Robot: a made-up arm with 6 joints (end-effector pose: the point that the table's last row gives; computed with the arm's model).
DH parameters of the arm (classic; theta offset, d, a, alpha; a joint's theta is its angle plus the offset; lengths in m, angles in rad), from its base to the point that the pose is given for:
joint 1: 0 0.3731 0 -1.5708
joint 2: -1.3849 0 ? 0
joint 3: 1.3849 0 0.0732 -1.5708
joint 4: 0 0.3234 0 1.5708
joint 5: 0 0 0.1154 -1.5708
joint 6: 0 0.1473 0 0
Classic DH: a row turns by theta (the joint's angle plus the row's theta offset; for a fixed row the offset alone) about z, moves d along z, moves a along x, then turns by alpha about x.
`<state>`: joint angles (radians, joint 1 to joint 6).
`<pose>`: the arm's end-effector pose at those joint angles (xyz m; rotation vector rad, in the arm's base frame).
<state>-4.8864 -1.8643 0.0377 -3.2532 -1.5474 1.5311</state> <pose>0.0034 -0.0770 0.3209 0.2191 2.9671 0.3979</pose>
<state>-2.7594 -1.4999 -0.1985 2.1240 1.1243 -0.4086</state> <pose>-0.1419 -0.1332 0.6279 0.1494 -1.3927 2.4727</pose>
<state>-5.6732 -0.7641 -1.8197 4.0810 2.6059 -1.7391</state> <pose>-0.0657 -0.2177 0.9351 2.2310 0.3141 -0.6415</pose>
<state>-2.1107 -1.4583 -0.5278 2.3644 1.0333 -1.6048</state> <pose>-0.0207 -0.1265 0.7734 0.7788 -0.3470 2.0896</pose>
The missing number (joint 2, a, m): 0.3008
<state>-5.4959 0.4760 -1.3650 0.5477 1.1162 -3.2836</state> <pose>0.3714 0.4330 0.3032 0.8455 -2.6067 -0.5143</pose>
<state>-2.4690 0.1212 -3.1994 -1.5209 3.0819 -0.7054</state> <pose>-0.1050 0.0746 0.8470 0.2208 3.1269 0.1329</pose>
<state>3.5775 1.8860 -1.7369 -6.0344 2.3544 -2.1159</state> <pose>-0.0835 -0.0893 -0.0534 -0.6674 0.3414 -1.8384</pose>
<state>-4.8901 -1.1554 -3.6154 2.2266 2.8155 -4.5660</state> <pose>-0.2032 -0.4295 0.3620 -0.9259 -1.7141 -1.4187</pose>
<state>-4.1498 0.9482 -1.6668 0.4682 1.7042 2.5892</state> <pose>-0.3254 0.3795 0.1390 1.9935 -0.6669 0.4256</pose>
